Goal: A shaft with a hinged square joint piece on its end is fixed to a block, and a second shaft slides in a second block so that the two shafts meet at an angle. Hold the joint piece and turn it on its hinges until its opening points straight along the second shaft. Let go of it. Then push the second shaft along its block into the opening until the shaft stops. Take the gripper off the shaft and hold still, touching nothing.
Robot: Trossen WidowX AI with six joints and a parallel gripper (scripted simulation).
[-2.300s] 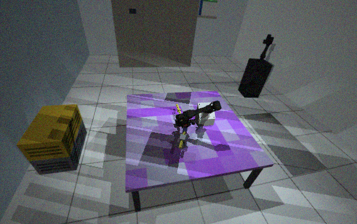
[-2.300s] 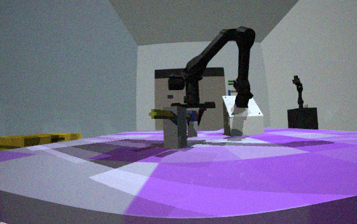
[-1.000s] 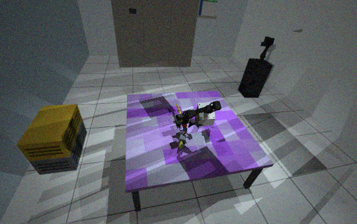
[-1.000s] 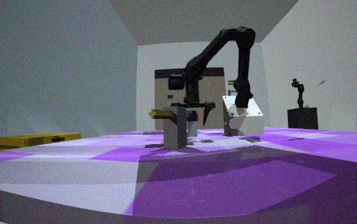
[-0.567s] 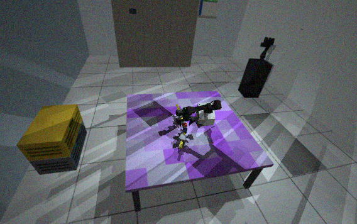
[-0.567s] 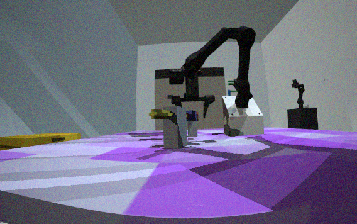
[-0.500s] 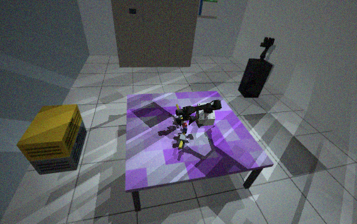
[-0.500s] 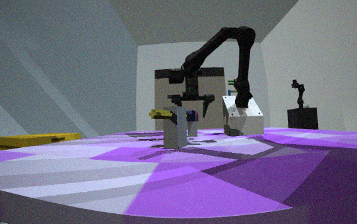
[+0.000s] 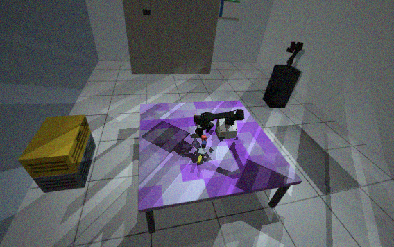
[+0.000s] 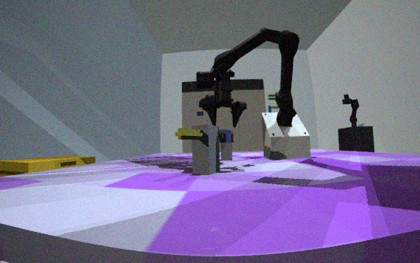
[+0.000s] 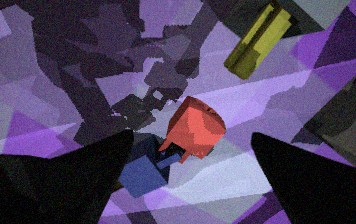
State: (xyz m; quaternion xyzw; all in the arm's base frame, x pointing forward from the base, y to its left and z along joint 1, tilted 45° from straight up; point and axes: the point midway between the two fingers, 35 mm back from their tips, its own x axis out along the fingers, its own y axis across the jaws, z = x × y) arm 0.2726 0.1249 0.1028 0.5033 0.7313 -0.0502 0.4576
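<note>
My gripper tip is now 4 cm above the red joint piece, 1 cm to the right of it and 1 cm past it.
</note>
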